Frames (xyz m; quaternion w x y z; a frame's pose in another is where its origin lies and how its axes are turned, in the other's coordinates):
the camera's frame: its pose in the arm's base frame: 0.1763 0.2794 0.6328 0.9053 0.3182 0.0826 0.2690
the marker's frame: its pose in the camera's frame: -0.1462 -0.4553 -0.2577 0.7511 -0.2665 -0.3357 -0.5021
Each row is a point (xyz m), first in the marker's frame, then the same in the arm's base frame.
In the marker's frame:
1: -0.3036 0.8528 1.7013
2: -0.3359 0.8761 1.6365
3: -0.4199 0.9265 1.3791
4: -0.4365 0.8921 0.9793
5: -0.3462 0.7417 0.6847
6: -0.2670 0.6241 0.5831
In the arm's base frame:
1: -0.0691 0.9192 1.8436
2: -0.0578 0.9567 1.7784
3: -0.0063 1.0447 1.5225
4: 0.0872 1.0219 1.1326
5: 0.1540 0.8435 0.8476
6: 0.1717 0.7007 0.7490

